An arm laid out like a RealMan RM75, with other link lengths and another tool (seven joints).
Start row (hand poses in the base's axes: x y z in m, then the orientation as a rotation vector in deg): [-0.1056, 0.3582, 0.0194, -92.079, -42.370, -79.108]
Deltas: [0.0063, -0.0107, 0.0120, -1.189, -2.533, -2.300]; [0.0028, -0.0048, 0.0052, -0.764, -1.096, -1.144]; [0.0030, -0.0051, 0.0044, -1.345, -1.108, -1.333]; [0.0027, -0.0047, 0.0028, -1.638, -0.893, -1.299]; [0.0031, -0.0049, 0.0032, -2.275, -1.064, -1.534]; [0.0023, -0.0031, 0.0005, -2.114, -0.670, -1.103]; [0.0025, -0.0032, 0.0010, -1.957, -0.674, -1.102]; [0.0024, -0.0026, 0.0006, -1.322, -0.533, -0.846]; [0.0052, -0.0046, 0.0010, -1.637, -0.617, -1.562]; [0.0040, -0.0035, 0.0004, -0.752, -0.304, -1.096]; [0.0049, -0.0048, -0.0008, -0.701, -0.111, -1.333]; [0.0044, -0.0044, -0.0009, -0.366, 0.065, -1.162]
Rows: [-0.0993, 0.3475, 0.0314, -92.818, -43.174, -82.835]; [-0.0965, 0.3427, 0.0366, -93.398, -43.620, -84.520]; [-0.0935, 0.3376, 0.0410, -94.510, -44.433, -86.262]; [-0.0908, 0.3329, 0.0438, -95.948, -45.412, -87.736]; [-0.0877, 0.3280, 0.0470, -97.883, -46.884, -89.429]; [-0.0854, 0.3249, 0.0475, -99.675, -48.340, -90.470]; [-0.0829, 0.3217, 0.0485, -101.354, -49.663, -91.530]; [-0.0805, 0.3191, 0.0491, -102.508, -50.522, -92.385]; [-0.0753, 0.3145, 0.0501, -104.333, -51.175, -93.718]; [-0.0713, 0.3110, 0.0505, -105.435, -51.188, -94.582]; [-0.0664, 0.3062, 0.0497, -106.808, -50.877, -95.391]; [-0.0620, 0.3018, 0.0488, -107.953, -50.288, -95.956]
